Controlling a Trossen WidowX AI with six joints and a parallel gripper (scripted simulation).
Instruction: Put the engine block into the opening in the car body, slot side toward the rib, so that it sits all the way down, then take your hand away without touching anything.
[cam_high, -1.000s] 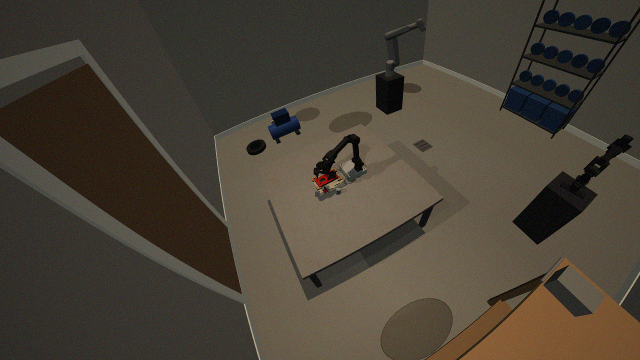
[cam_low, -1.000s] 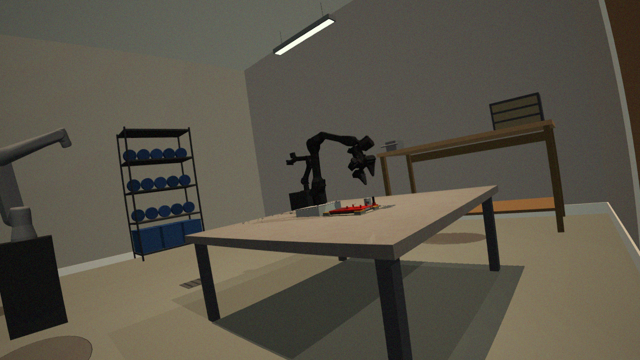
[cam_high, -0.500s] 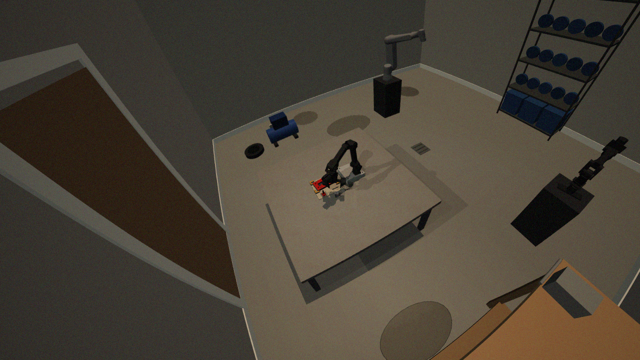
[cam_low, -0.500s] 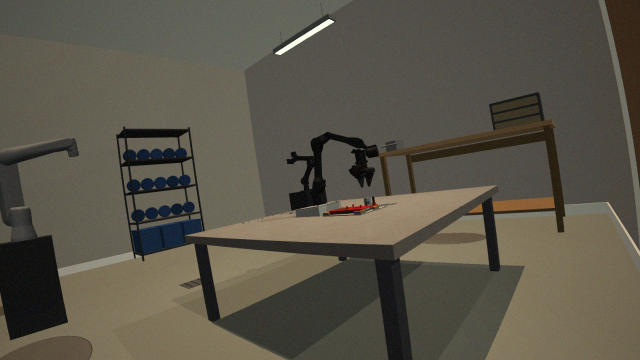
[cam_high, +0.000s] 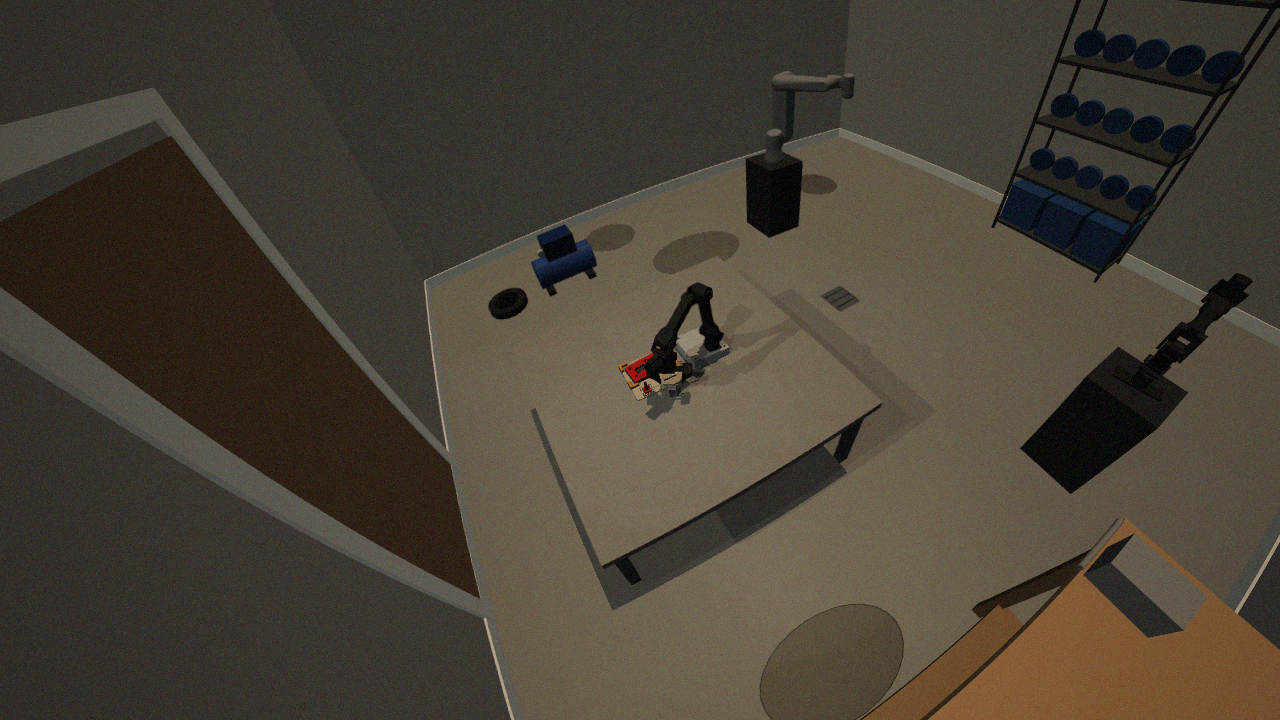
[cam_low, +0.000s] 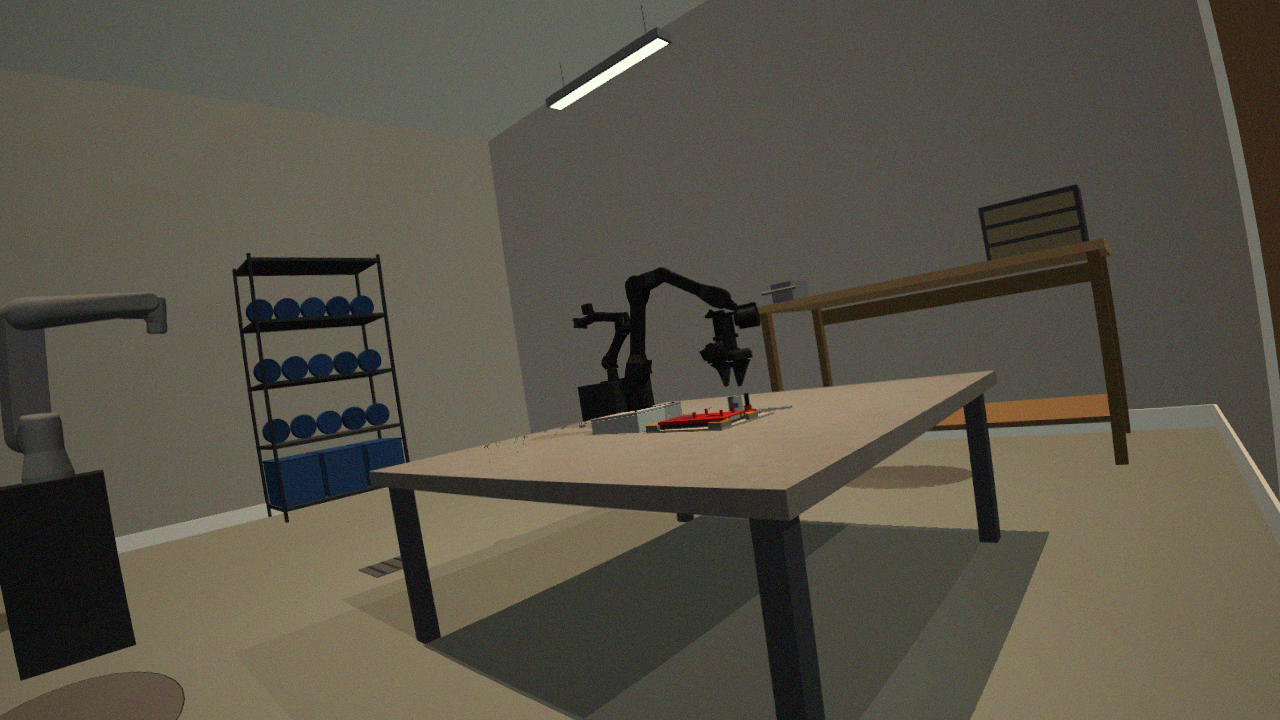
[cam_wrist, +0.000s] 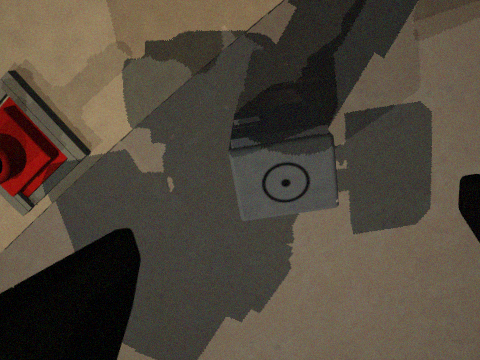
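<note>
My gripper tip is now 1 cm to the left of the grey engine block and 5 cm above it.
</note>
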